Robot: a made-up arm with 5 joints.
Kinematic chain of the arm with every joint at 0, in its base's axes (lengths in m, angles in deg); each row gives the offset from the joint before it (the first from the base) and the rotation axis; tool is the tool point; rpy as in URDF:
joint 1: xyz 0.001 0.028 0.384 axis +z
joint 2: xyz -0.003 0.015 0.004 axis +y
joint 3: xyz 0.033 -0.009 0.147 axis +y
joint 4: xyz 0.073 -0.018 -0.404 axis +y
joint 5: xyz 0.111 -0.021 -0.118 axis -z
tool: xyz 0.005 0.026 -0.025 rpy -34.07 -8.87 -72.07
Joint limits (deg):
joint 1: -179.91..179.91
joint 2: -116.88..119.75
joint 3: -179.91..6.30
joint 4: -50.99..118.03
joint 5: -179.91..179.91
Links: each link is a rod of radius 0.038 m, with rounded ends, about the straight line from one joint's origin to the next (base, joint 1, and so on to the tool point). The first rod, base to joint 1, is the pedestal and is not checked.
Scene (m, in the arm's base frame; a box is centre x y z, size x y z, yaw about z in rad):
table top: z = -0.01
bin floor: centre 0.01 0.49 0 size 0.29 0.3 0.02 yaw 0.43
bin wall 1: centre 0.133 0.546 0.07 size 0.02 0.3 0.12 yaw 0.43
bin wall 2: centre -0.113 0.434 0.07 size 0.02 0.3 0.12 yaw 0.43
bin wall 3: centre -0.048 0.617 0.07 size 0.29 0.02 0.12 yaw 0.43
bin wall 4: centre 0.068 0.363 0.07 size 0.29 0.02 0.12 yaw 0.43
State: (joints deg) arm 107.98 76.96 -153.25 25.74 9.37
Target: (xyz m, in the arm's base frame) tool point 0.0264 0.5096 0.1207
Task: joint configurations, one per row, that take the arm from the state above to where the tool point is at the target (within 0.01 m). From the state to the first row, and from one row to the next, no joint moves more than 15 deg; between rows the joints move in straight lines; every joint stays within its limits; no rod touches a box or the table.
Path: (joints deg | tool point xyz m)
1: 105.09 70.89 -146.33 38.92 6.89 | -0.1833 0.7415 0.3300
2: 102.20 64.82 -139.41 52.11 4.41 | -0.1432 0.7300 0.2967
3: 99.31 58.76 -132.49 65.29 1.93 | -0.1027 0.7048 0.2686
4: 96.43 52.69 -125.57 78.48 -0.54 | -0.0641 0.6675 0.2481
5: 93.54 46.62 -118.65 91.66 -3.02 | -0.0289 0.6205 0.2366
6: 90.65 40.55 -111.73 104.85 -5.50 | 0.0015 0.5668 0.2351
7: 87.76 34.49 -104.81 118.03 -7.98 | 0.0264 0.5096 0.2438
8: 87.77 44.68 -109.34 113.85 -5.40 | 0.0266 0.5135 0.1830
9: 87.79 54.88 -113.88 109.66 -2.82 | 0.0264 0.5096 0.1207

